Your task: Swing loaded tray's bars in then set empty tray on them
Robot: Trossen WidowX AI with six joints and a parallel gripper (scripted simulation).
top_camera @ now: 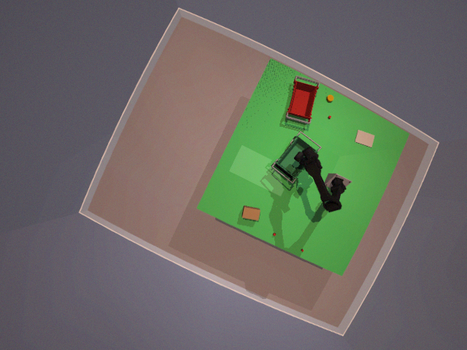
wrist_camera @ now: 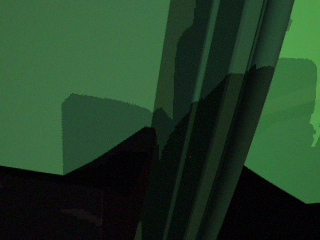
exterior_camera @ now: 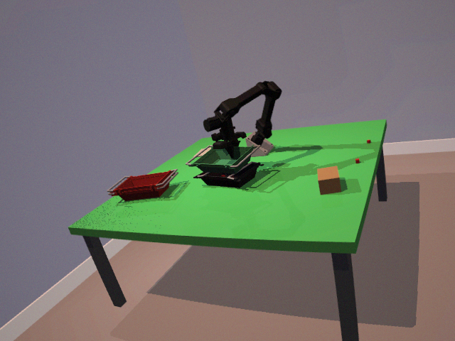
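The green tray is 70 mm ahead of my gripper tip, 30 mm to the right of it and 20 mm above it. Also, from my gripper tip: brown box (230 mm ahead, 450 mm to the left, 60 mm below); then tan flat plate (470 mm behind, 370 mm to the right, 90 mm below).
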